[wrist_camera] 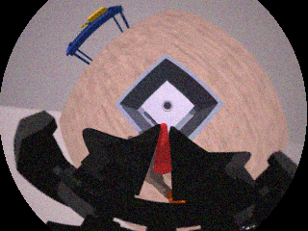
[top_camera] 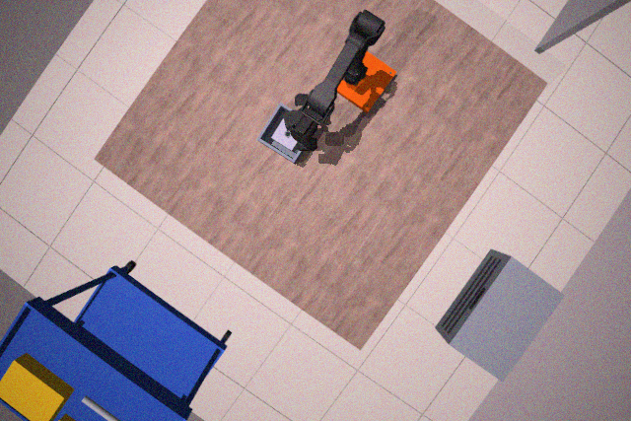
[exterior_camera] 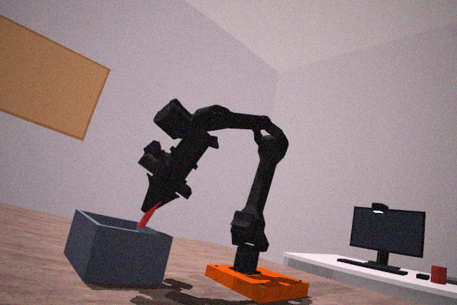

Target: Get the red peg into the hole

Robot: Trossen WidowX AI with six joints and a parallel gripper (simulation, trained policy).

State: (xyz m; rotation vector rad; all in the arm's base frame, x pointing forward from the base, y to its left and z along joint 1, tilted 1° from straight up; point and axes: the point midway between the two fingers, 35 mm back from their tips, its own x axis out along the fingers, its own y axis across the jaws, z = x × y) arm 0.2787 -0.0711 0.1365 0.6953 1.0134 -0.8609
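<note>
The red peg is 1 cm to the left of my gripper tip, 1 cm behind it and 1 cm above it. From my gripper tip the other things lie so: grey box (11 cm below, 4 cm to the right, 2 cm ahead).
</note>
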